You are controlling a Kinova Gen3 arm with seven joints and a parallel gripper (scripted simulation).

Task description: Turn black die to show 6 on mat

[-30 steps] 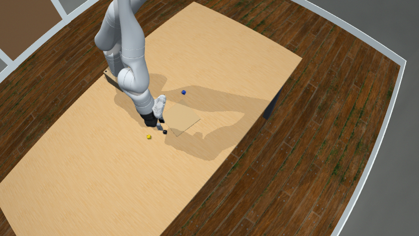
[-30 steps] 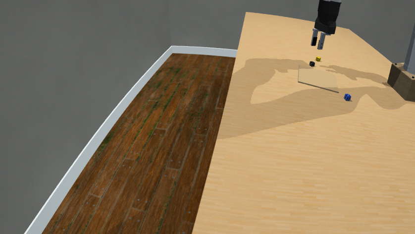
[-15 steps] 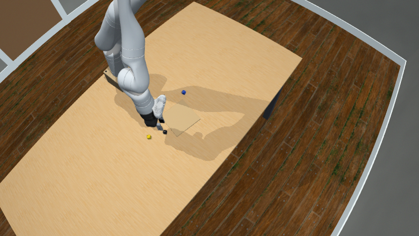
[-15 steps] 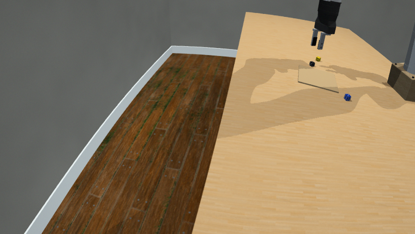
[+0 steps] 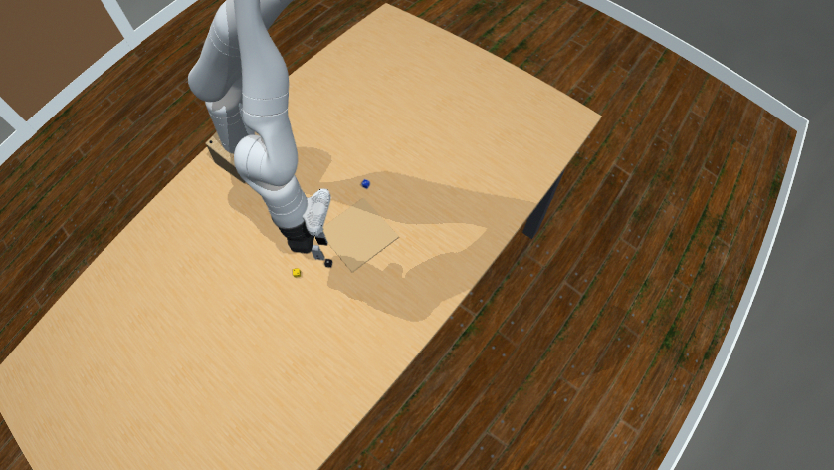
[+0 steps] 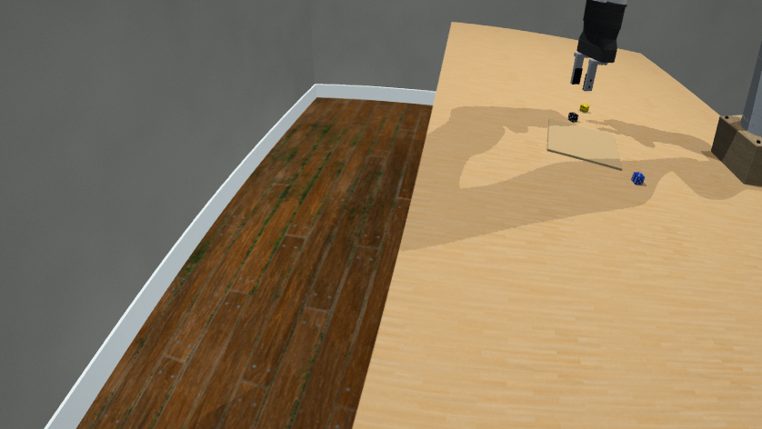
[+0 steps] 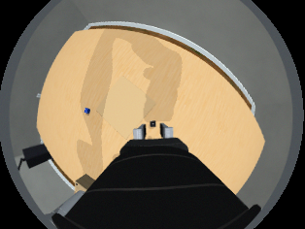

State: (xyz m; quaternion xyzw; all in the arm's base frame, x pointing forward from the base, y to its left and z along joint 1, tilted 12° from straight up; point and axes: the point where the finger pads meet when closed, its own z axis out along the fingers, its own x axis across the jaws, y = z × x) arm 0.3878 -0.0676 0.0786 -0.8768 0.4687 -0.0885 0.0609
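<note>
My hand is 9 cm above the black die. Round my hand: blue die (21 cm to the left, 9 cm below, 8 cm behind); tan mat (10 cm to the left, 9 cm below); yellow die (9 cm below, 7 cm to the right, 4 cm behind).
</note>
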